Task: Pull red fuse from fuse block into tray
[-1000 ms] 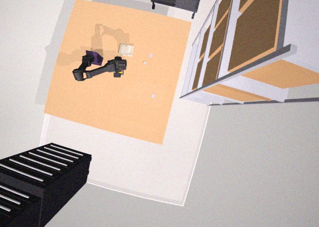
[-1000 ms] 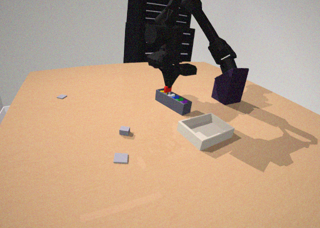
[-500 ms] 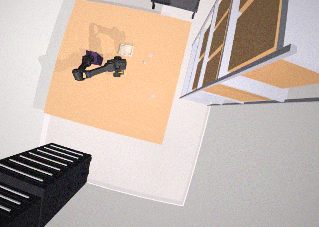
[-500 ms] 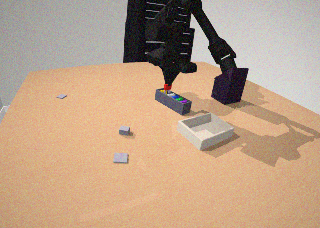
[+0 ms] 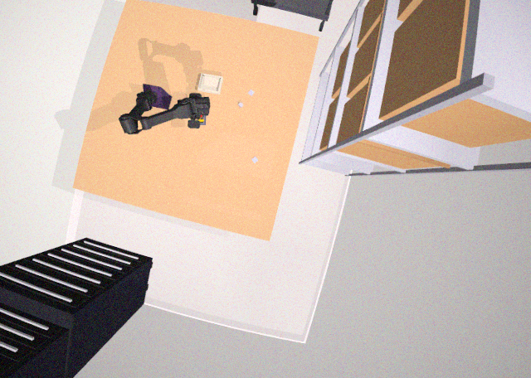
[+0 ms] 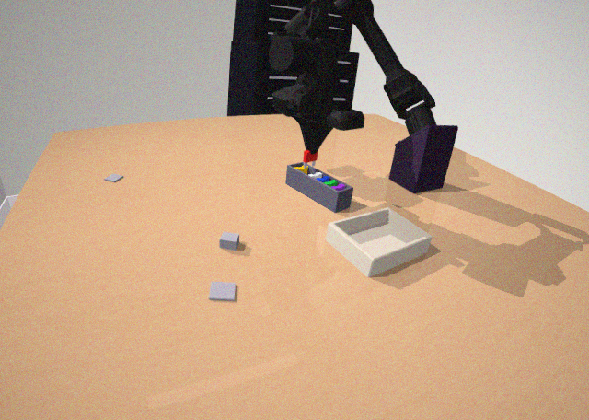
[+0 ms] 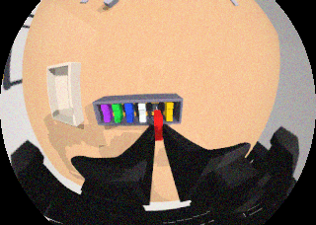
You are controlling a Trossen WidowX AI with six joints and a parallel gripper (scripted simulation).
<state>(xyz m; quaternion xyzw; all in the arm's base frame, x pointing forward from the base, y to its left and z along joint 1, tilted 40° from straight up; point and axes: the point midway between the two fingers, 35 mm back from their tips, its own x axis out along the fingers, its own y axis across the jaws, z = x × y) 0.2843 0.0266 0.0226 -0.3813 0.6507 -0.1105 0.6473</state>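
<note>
The tray is 21 cm to the left of my gripper tip, 7 cm below it and 4 cm behind it. Also, from my gripper tip: red fuse: 1 cm below.
</note>
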